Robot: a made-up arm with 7 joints.
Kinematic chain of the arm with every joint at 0, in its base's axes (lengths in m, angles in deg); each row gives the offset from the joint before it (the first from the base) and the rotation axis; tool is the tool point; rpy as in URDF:
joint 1: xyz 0 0 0.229 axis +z
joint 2: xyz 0 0 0 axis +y
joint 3: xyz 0 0 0.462 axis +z
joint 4: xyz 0.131 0 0 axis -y
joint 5: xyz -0.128 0 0.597 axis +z
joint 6: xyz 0 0 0 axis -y
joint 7: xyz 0.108 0 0 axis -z
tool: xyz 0 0 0 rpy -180 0 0
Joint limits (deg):
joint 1: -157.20..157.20
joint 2: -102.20..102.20
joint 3: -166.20..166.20
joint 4: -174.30..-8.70
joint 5: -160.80..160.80
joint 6: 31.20..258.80
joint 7: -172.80..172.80
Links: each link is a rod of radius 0.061 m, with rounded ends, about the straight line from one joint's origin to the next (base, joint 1, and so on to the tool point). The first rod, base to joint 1, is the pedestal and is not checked.
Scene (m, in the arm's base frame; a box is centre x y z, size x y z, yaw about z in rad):
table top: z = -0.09
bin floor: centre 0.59 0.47 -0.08 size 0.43 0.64 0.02 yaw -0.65
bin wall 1: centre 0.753 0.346 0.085 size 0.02 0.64 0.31 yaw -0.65
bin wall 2: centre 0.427 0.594 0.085 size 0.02 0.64 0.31 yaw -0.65
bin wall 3: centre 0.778 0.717 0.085 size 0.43 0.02 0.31 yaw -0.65
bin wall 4: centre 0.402 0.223 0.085 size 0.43 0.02 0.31 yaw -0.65
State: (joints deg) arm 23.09 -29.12 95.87 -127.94 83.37 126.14 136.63
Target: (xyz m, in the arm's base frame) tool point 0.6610 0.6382 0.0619
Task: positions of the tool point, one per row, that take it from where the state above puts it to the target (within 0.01 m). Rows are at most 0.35 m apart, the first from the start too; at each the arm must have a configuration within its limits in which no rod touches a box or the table.
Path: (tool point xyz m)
1: -0.1726 0.7575 0.4765
2: 0.0973 0.7959 0.5346
3: 0.3917 0.7576 0.5121
4: 0.6610 0.6382 0.4124
5: 0.6815 0.6407 0.2402
6: 0.6609 0.6382 0.0618

